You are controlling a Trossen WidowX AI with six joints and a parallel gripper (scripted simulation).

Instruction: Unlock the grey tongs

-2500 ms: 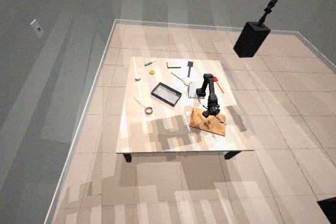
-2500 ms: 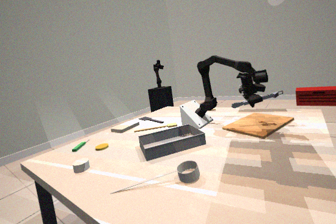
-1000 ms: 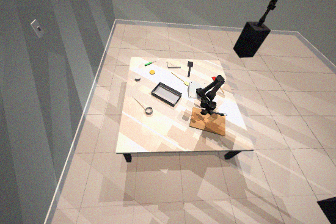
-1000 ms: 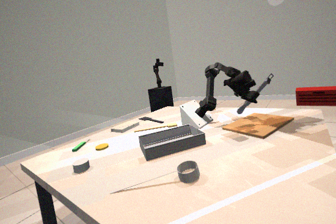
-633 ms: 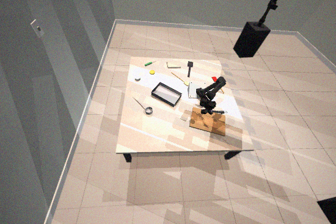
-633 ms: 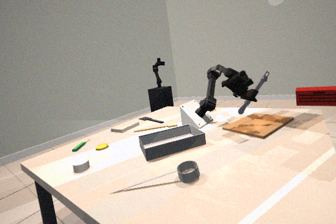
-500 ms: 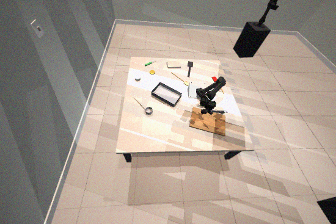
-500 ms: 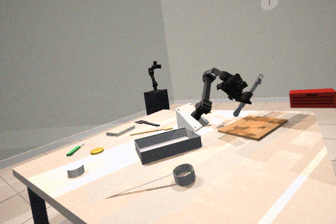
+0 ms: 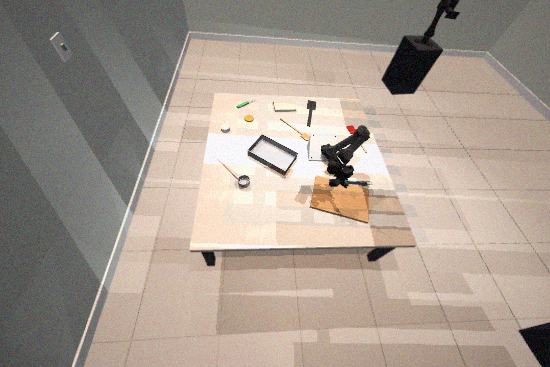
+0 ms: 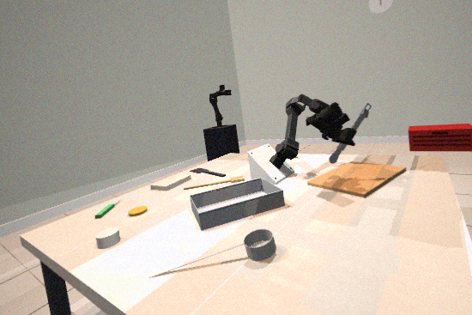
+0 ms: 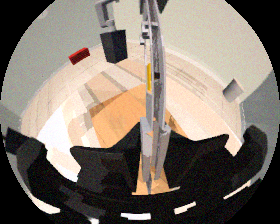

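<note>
Right now my gripper tip is 14 cm above the wooden board. The rest, counted from my gripper tip: flat grey block 89 cm to the right, 19 cm ahead, 13 cm below; grey roasting tin 38 cm to the right, 38 cm ahead, 11 cm below; yellow disc 77 cm to the right, 50 cm ahead, 13 cm below.
</note>
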